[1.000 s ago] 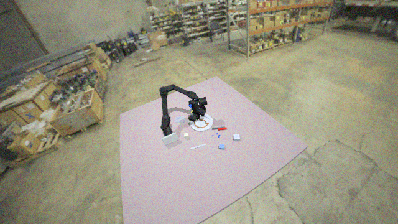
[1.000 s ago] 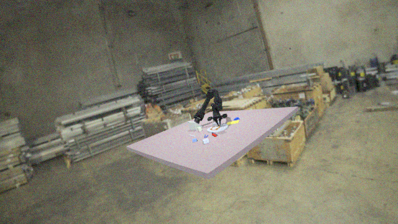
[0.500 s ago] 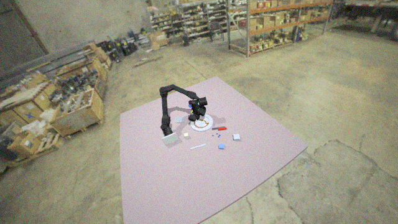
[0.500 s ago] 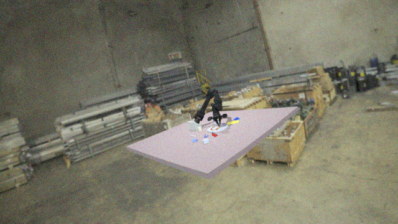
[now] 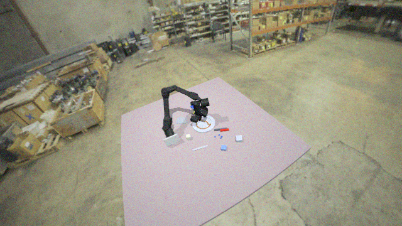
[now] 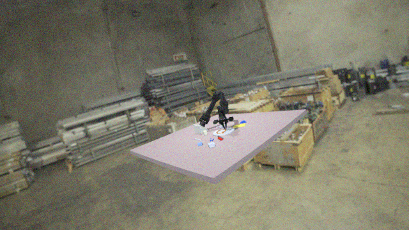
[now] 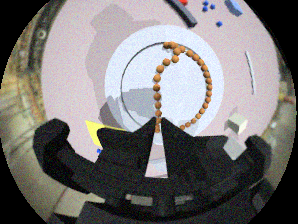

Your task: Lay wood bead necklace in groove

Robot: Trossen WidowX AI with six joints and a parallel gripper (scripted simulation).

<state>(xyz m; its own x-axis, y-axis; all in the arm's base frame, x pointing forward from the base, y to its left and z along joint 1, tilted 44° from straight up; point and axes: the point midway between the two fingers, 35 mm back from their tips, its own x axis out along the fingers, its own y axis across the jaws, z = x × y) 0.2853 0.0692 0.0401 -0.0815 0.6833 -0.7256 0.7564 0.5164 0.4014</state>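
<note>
Right now my gripper tip is 40 mm short of the yellow sheet, 140 mm to the right of it and 10 mm above it. The rest, counted from my gripper tip: cream cube (150 mm behind, 130 mm to the right); red-handled tool (130 mm ahead, 180 mm to the right, 10 mm below); grey plate (160 mm behind, 100 mm to the left, 10 mm below).
</note>
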